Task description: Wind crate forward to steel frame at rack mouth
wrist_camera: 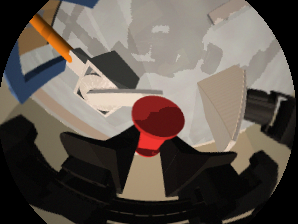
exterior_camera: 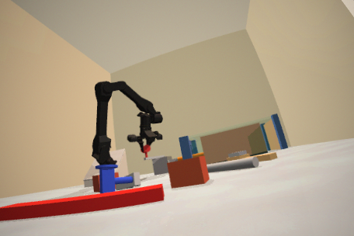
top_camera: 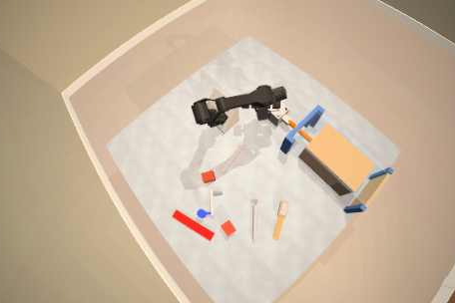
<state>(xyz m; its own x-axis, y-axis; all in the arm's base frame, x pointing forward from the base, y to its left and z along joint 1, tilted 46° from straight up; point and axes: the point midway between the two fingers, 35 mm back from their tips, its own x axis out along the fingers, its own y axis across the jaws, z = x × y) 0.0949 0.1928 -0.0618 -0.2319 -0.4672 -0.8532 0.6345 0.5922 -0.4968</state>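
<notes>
The blue frame post lies 22 cm ahead of my gripper tip, 9 cm to the left of it and 3 cm below it. Round my gripper tip: grey winch (5 cm ahead, 7 cm to the left, 10 cm below); then winch handle (3 cm ahead, 2 cm to the left, 3 cm below); then red knob (1 cm ahead, 1 cm to the right).
</notes>
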